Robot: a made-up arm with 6 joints. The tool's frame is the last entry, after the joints. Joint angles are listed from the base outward. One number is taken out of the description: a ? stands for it. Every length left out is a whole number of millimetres.
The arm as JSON. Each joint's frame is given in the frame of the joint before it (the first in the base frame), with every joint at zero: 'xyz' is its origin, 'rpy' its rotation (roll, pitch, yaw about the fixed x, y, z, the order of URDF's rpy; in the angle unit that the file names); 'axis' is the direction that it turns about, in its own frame. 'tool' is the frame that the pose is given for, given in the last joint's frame.
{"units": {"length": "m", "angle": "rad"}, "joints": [
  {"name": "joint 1", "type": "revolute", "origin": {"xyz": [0.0, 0.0, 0.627], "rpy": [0.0, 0.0, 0.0]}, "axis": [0.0, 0.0, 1.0]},
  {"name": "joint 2", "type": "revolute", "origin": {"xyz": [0.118, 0.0, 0.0], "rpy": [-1.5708, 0.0, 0.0]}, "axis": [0.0, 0.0, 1.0]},
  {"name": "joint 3", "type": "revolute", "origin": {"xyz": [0.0, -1.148, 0.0], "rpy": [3.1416, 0.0, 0.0]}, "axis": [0.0, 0.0, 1.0]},
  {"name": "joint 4", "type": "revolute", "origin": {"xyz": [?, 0.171, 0.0], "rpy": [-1.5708, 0.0, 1.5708]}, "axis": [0.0, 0.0, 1.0]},
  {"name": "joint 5", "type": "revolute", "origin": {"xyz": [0.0, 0.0, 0.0], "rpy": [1.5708, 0.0, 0.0]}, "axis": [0.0, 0.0, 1.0]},
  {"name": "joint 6", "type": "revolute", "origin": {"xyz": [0.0, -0.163, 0.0], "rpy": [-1.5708, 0.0, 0.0]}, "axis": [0.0, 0.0, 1.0]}
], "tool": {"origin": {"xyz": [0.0, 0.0, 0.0], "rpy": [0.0, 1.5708, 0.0]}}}
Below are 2 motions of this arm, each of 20 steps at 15 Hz.
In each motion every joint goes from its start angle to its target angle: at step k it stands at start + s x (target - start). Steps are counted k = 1, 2, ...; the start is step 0. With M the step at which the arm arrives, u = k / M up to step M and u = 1 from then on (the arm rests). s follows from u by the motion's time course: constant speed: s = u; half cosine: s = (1 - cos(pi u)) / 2; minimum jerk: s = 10 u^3 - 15 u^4 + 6 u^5.
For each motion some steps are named. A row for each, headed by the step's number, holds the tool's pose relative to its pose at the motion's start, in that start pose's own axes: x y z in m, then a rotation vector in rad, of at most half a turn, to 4 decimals.
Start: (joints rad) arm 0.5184 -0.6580 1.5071 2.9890 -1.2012 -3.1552
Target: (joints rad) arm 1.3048 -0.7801 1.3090 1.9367 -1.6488 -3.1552
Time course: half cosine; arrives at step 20
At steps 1, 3, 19, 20:
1: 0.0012 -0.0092 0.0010 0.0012 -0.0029 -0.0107
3: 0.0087 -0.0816 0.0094 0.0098 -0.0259 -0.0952
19: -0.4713 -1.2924 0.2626 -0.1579 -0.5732 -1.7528
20: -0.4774 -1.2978 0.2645 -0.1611 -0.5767 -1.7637

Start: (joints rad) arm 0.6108 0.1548 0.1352 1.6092 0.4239 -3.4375
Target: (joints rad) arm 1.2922 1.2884 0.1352 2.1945 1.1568 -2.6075
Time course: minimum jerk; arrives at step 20
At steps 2, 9, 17, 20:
2: 0.0160 -0.0187 -0.0016 -0.0079 0.0089 -0.0139
9: 0.5060 -1.0394 -0.2386 -0.3494 0.5650 -0.5949
17: 0.1610 -2.5522 -0.6661 -0.5346 1.7018 -1.1628
20: 0.1180 -2.6120 -0.6754 -0.5267 1.7598 -1.1821

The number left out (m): 1.493
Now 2 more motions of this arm.
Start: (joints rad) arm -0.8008 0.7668 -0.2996 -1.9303 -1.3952 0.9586
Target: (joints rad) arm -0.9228 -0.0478 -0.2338 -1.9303 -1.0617 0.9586
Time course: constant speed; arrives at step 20
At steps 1, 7, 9, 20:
1: -0.0019 0.0744 0.0132 -0.0406 -0.0129 0.0041
7: -0.0416 0.5283 0.0313 -0.2816 -0.1018 0.0324
9: -0.0646 0.6792 0.0132 -0.3607 -0.1355 0.0435
20: -0.2562 1.4438 -0.3040 -0.7831 -0.3493 0.1244

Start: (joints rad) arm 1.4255 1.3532 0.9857 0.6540 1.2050 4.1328
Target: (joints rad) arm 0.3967 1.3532 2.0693 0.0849 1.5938 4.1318
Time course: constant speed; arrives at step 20
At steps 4, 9, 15, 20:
4: -0.1502 0.4519 0.4952 -0.2180 -0.1298 0.2567
9: -0.4696 1.1290 0.8900 -0.5374 -0.2029 0.5504
15: -0.9211 1.9772 0.9650 -0.9601 -0.1436 0.8382
20: -1.2436 2.5942 0.7150 -1.3090 0.0375 1.0011

